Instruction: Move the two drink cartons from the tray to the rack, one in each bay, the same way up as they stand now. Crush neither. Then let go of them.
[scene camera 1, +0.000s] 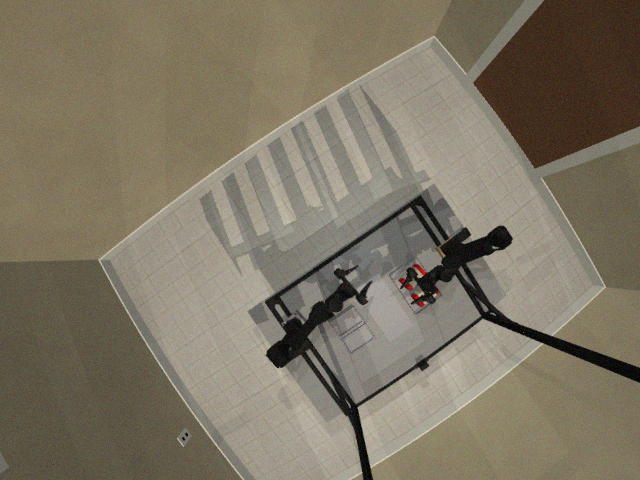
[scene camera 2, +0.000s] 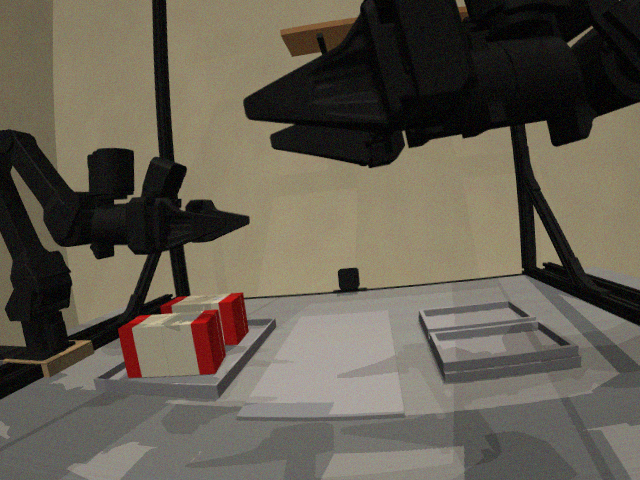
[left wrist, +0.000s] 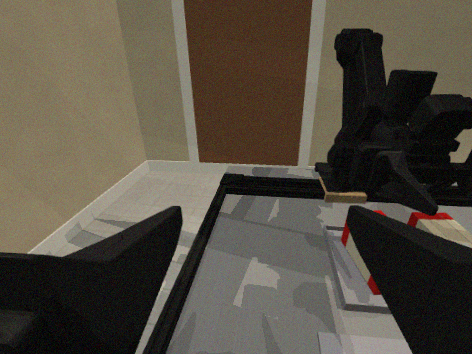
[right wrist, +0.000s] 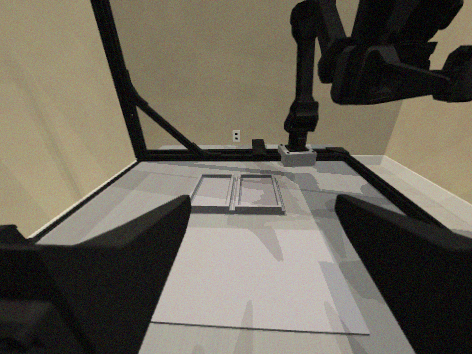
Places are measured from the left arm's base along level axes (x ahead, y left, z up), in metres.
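Pixels of known places: left gripper, fingertip midpoint: (scene camera 1: 365, 273) (scene camera 2: 260, 129) (left wrist: 264, 214); right gripper, fingertip midpoint: (scene camera 1: 405, 296) (scene camera 2: 238, 221) (right wrist: 262, 201); left arm's base at its link origin: (scene camera 1: 294, 325) (right wrist: 296, 148); right arm's base at its link origin: (scene camera 1: 449, 250) (scene camera 2: 48, 349) (left wrist: 341, 185).
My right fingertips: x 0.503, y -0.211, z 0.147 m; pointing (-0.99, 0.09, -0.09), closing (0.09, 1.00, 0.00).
Note:
For each thing: its middle in the pictures, then the offset to it from my right fingertips. "pt": a spot on its surface instead. Level surfaces: height alone.
- nearer at the middle of its body: (scene camera 2: 173, 343) (left wrist: 378, 248) (scene camera 1: 412, 277) 0.111 m ahead, 0.002 m left, 0.151 m down
- farther at the middle of its body: (scene camera 2: 205, 319) (left wrist: 444, 250) (scene camera 1: 424, 293) 0.104 m ahead, 0.108 m right, 0.151 m down
- grey tray at a spot on its surface: (scene camera 2: 160, 388) pt 0.104 m ahead, 0.073 m left, 0.181 m down
- two-bay grey rack at the middle of its body: (scene camera 2: 484, 331) (right wrist: 234, 190) (scene camera 1: 352, 330) 0.304 m back, 0.008 m right, 0.181 m down
- flat pale mat at its surface level: 0.187 m down
Two cream cartons with red ends, the nearer (scene camera 1: 419, 269) (scene camera 2: 168, 345) (left wrist: 357, 256) and the farther (scene camera 1: 417, 300) (scene camera 2: 236, 316) (left wrist: 445, 231) in scene camera 2, lie lengthwise side by side in the grey tray (scene camera 2: 160, 388) (left wrist: 367, 307), with a gap between them. The two-bay grey rack (scene camera 1: 353, 329) (scene camera 2: 511, 360) (right wrist: 257, 210) has both bays empty. My left gripper (scene camera 1: 363, 275) (scene camera 2: 259, 122) (left wrist: 264, 214) is open and empty, high above the table. My right gripper (scene camera 1: 408, 295) (scene camera 2: 248, 220) (right wrist: 262, 201) is open and empty, above the tray, partly hiding the cartons in scene camera 1.
A flat pale mat (scene camera 1: 390, 310) (scene camera 2: 330, 356) (right wrist: 255, 280) lies between tray and rack. A black frame borders the table, with uprights (scene camera 2: 164, 82) at its corners. A small black block (scene camera 2: 348, 279) stands at the far edge. A wooden shelf (scene camera 2: 315, 37) is on the wall.

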